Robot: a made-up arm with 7 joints.
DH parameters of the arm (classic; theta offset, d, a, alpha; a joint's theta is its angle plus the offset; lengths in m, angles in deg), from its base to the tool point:
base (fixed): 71.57 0 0.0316 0
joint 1: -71.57 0.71 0 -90
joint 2: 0 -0.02 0.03 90
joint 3: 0 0.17 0.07 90
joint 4: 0 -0.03 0.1 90
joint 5: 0 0.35 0 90
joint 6: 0 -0.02 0.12 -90
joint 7: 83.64 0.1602 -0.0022 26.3
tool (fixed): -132.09 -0.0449 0 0
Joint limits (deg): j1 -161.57..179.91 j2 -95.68..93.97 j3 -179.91..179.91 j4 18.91..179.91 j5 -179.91..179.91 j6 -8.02..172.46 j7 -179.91..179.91
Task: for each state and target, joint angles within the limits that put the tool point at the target. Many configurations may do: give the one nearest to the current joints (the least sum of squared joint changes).
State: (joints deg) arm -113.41 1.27 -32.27 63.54 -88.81 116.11 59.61
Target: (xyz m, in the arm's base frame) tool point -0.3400 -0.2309 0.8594
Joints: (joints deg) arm -103.57 -14.24 -19.92 59.16 -80.74 136.23 57.97
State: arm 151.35 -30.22 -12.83 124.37 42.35 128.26 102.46
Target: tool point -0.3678 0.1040 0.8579
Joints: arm 157.05 -9.64 -1.83 81.89 29.29 152.10 102.78
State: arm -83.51 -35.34 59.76 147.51 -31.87 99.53 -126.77
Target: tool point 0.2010 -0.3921 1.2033
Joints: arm -94.33 3.60 43.55 131.76 -34.33 86.18 -129.12
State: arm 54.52 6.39 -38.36 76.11 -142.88 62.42 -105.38
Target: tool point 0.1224 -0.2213 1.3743
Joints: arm 33.48 -39.46 -33.67 110.59 -142.41 89.62 -99.76
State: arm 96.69 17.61 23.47 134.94 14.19 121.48 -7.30
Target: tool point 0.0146 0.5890 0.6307
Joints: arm 82.01 44.38 8.18 121.68 9.48 114.53 -8.22
